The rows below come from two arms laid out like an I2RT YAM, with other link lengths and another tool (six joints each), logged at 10 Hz.
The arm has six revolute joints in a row. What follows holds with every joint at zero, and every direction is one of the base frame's.
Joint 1 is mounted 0.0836 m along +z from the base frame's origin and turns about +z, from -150 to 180 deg.
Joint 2 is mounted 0.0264 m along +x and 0.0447 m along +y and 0.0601 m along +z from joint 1 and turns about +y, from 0 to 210 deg.
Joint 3 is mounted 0.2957 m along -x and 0.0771 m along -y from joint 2 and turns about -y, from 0 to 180 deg.
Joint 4 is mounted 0.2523 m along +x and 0.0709 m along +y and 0.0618 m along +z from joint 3 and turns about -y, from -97 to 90 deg.
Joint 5 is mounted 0.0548 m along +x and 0.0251 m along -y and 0.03 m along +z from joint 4 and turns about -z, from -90 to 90 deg.
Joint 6 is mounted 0.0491 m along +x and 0.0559 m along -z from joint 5 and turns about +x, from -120 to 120 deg.
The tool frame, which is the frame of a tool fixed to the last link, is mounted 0.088 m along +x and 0.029 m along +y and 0.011 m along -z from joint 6; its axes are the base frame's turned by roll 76.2, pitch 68.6 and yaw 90 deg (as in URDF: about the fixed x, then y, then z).
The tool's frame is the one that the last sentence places.
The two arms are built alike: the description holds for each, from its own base.
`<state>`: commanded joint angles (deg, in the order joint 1, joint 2, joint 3, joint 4, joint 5, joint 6); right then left.
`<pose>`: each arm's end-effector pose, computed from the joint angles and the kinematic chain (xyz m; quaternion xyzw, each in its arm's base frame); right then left.
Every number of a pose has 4 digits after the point. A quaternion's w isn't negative.
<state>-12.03 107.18 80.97 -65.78 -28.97 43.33 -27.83 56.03 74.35 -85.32 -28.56 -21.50</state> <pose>0.3620 0.0301 0.2099 -0.6152 -0.7247 -0.3059 0.0525 0.1368 0.0398 0.3574 0.1490 0.9044 0.2988 0.2657</pose>
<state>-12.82 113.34 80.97 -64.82 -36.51 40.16 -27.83 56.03 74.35 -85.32 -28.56 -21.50</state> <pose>0.3732 0.0366 0.1878 -0.6063 -0.7065 -0.3476 0.1112 0.1368 0.0398 0.3574 0.1490 0.9044 0.2988 0.2657</pose>
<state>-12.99 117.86 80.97 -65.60 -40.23 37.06 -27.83 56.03 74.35 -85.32 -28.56 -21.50</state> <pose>0.3753 0.0414 0.1699 -0.5984 -0.6975 -0.3622 0.1556 0.1368 0.0398 0.3574 0.1490 0.9044 0.2988 0.2657</pose>
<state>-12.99 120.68 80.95 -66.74 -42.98 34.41 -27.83 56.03 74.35 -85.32 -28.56 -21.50</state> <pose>0.3747 0.0459 0.1605 -0.5903 -0.6902 -0.3745 0.1869 0.1368 0.0398 0.3574 0.1490 0.9044 0.2988 0.2657</pose>
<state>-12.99 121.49 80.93 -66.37 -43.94 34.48 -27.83 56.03 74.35 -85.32 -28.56 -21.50</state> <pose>0.3765 0.0468 0.1573 -0.5915 -0.6848 -0.3795 0.1927 0.1368 0.0398 0.3574 0.1490 0.9044 0.2988 0.2657</pose>
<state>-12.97 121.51 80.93 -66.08 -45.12 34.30 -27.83 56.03 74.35 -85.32 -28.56 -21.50</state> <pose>0.3781 0.0482 0.1592 -0.5888 -0.6813 -0.3894 0.1936 0.1368 0.0398 0.3574 0.1490 0.9044 0.2988 0.2657</pose>
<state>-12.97 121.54 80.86 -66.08 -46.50 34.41 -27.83 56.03 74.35 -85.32 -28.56 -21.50</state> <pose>0.3790 0.0498 0.1616 -0.5889 -0.6746 -0.3986 0.1980 0.1368 0.0398 0.3574 0.1490 0.9044 0.2988 0.2657</pose>
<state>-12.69 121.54 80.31 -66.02 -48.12 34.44 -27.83 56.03 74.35 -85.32 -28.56 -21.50</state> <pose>0.3781 0.0538 0.1631 -0.5879 -0.6675 -0.4076 0.2064 0.1368 0.0398 0.3574 0.1490 0.9044 0.2988 0.2657</pose>
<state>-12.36 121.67 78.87 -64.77 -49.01 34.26 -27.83 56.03 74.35 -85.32 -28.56 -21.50</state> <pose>0.3752 0.0577 0.1587 -0.5852 -0.6652 -0.4126 0.2116 0.1368 0.0398 0.3574 0.1490 0.9044 0.2988 0.2657</pose>
